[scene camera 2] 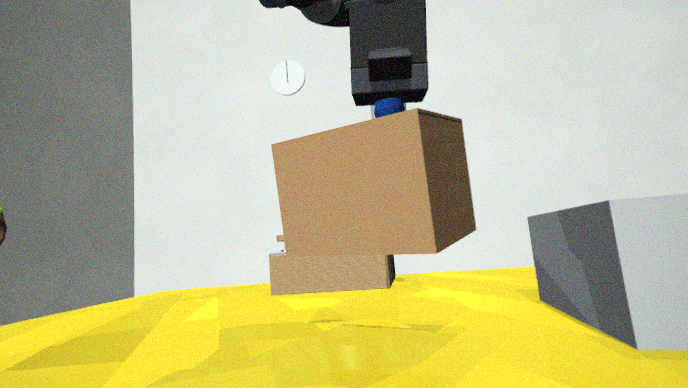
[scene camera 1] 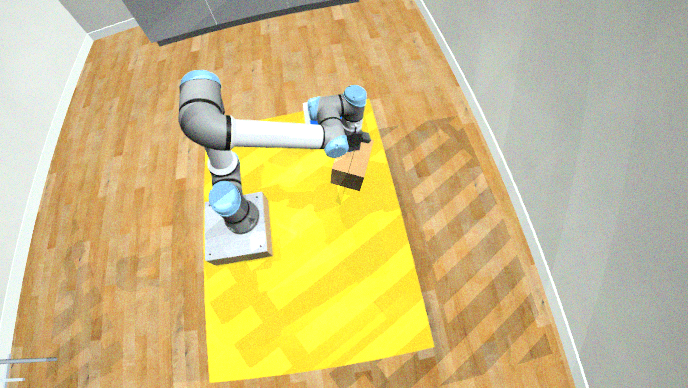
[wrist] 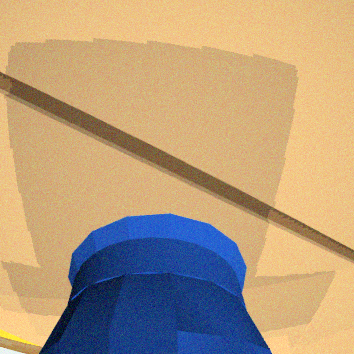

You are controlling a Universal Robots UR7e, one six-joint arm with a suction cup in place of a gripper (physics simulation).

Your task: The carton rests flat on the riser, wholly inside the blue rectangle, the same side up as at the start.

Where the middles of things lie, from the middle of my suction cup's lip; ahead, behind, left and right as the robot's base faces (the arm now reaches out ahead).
Scene:
Now: suction cup 30 mm to the left of the brown carton (scene camera 2: 399, 184) and 80 mm above it. The rest, counted from my suction cup: grey riser (scene camera 2: 609, 264): 20 mm behind, 280 mm to the left, 180 mm below.

